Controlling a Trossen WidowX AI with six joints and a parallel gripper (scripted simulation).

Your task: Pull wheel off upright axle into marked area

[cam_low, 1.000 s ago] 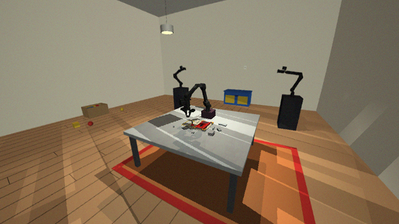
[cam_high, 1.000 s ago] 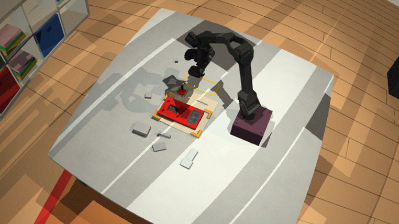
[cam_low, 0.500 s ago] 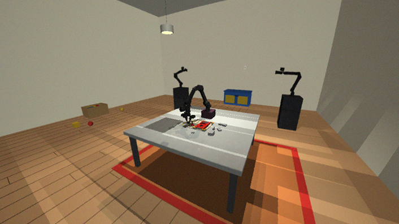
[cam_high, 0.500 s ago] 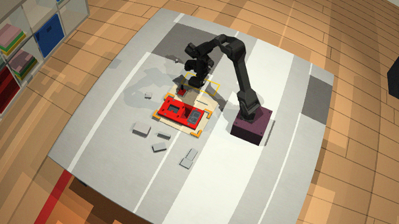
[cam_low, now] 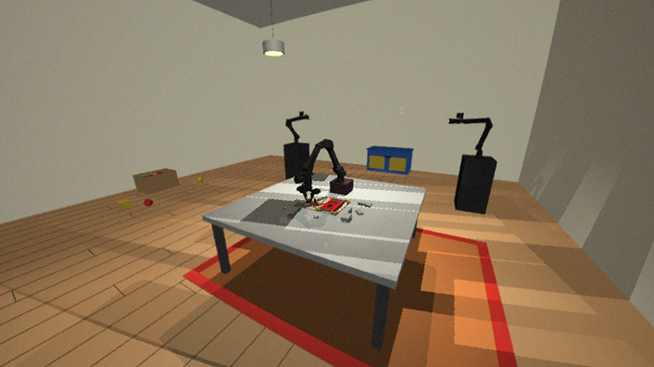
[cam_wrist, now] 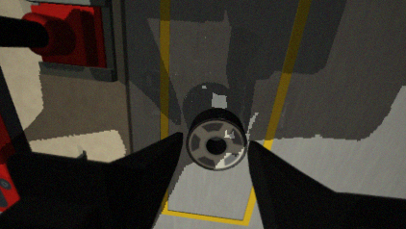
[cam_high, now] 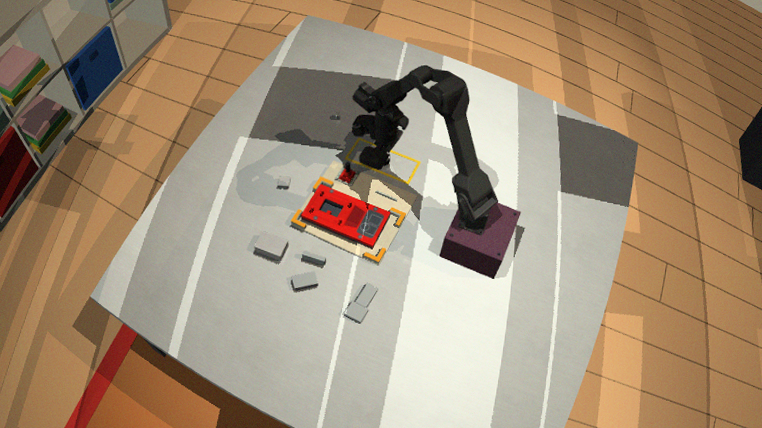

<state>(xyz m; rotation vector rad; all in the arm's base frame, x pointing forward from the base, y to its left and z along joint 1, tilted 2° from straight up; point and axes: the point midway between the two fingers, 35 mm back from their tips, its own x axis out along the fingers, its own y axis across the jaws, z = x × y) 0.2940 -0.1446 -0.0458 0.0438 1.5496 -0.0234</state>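
Right now my gripper tip is right at the wheel. From my gripper tip the other things lie so: dark axle 7 cm ahead, 9 cm to the left, 3 cm above.
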